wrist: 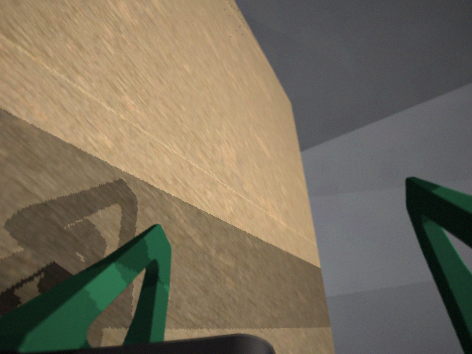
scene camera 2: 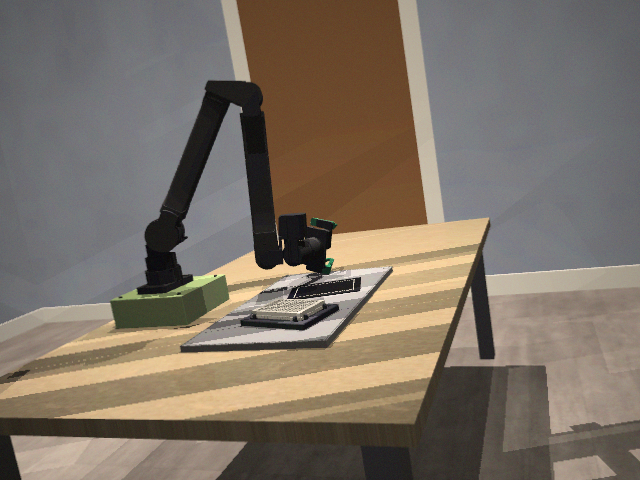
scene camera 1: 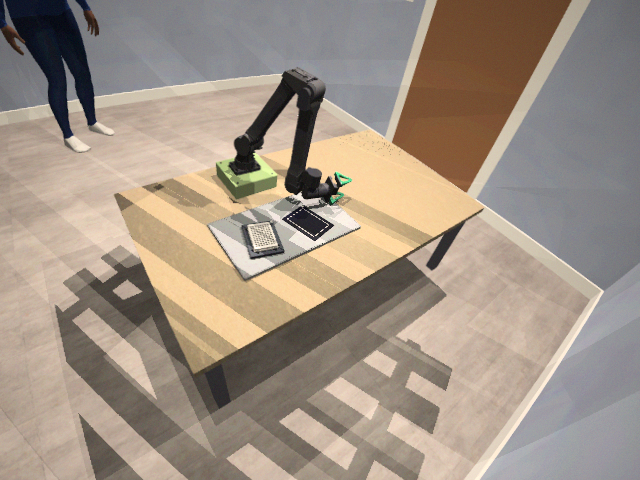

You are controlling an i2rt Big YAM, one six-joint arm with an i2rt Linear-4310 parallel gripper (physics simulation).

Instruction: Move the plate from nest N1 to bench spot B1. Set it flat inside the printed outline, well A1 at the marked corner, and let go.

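Seen in the pictures: gripper, fingertip midpoint: [wrist: 280,215] [scene camera 2: 333,241] [scene camera 1: 347,187]; arm's base, origin of the base link: [scene camera 2: 166,287] [scene camera 1: 244,167].
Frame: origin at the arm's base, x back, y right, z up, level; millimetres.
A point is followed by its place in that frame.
Note:
The plate [scene camera 1: 263,236] @(x -387, y 109, z -30 mm) [scene camera 2: 289,308] @(x -388, y 122, z -31 mm) is cream with a grid of wells and lies flat in the dark nest [scene camera 1: 266,254] @(x -456, y 132, z -46 mm) [scene camera 2: 305,324] @(x -445, y 179, z -46 mm). The printed outline [scene camera 1: 317,215] @(x -358, y -153, z -53 mm) [scene camera 2: 356,284] @(x -447, y -115, z -53 mm), a dashed white line on a dark rectangle, lies beside the nest, with no plate on it. The marked corner is too small to tell. My gripper [scene camera 1: 346,187] @(x -323, y -323, z 16 mm) [scene camera 2: 333,243] @(x -323, y -323, z 16 mm) [wrist: 280,215] @(x -323, y -323, z 16 mm) is open and empty, its green fingers wide apart. It is above the table past the outline's far side, away from the plate, and points sideways. The plate does not show in the wrist view.
A grey board [scene camera 1: 248,266] @(x -469, y 207, z -55 mm) [scene camera 2: 227,338] @(x -297, y 219, z -55 mm) bears nest and outline on the wooden table [scene camera 1: 206,320] @(x -587, y 401, z -68 mm) [scene camera 2: 206,387] @(x -366, y 401, z -68 mm) [wrist: 200,125] @(x -363, y -500, z -68 mm). The arm stands on a green base block [scene camera 1: 253,181] @(x -106, y 10, z -2 mm) [scene camera 2: 155,310] @(x -34, y 95, z -29 mm). A person [scene camera 1: 62,67] stands beyond the table at the back left.

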